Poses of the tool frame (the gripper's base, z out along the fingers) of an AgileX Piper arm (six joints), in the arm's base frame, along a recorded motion.
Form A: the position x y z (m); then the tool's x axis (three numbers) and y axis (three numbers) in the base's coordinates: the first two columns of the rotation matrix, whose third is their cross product.
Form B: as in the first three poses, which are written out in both.
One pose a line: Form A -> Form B
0.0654, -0.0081, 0.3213, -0.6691, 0.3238, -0.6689, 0.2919, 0.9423, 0.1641 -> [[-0.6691, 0.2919, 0.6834, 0.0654], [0.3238, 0.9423, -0.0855, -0.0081], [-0.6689, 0.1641, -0.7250, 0.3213], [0, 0, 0, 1]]
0.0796, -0.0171, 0.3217, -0.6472, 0.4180, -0.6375, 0.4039, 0.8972, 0.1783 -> [[-0.6472, 0.4039, 0.6465, 0.0796], [0.4180, 0.8972, -0.1421, -0.0171], [-0.6375, 0.1783, -0.7495, 0.3217], [0, 0, 0, 1]]
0.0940, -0.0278, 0.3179, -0.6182, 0.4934, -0.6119, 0.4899, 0.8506, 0.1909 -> [[-0.6182, 0.4899, 0.6147, 0.0940], [0.4934, 0.8506, -0.1818, -0.0278], [-0.6119, 0.1909, -0.7676, 0.3179], [0, 0, 0, 1]]
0.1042, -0.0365, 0.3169, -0.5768, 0.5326, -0.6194, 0.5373, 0.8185, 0.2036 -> [[-0.5768, 0.5373, 0.6154, 0.1042], [0.5326, 0.8185, -0.2154, -0.0365], [-0.6194, 0.2036, -0.7583, 0.3169], [0, 0, 0, 1]]
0.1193, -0.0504, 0.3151, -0.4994, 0.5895, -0.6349, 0.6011, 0.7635, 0.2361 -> [[-0.4994, 0.6011, 0.6239, 0.1193], [0.5895, 0.7635, -0.2637, -0.0504], [-0.6349, 0.2361, -0.7356, 0.3151], [0, 0, 0, 1]]
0.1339, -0.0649, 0.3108, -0.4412, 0.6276, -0.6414, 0.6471, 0.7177, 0.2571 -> [[-0.4412, 0.6471, 0.6217, 0.1339], [0.6276, 0.7177, -0.3016, -0.0649], [-0.6414, 0.2571, -0.7228, 0.3108], [0, 0, 0, 1]]
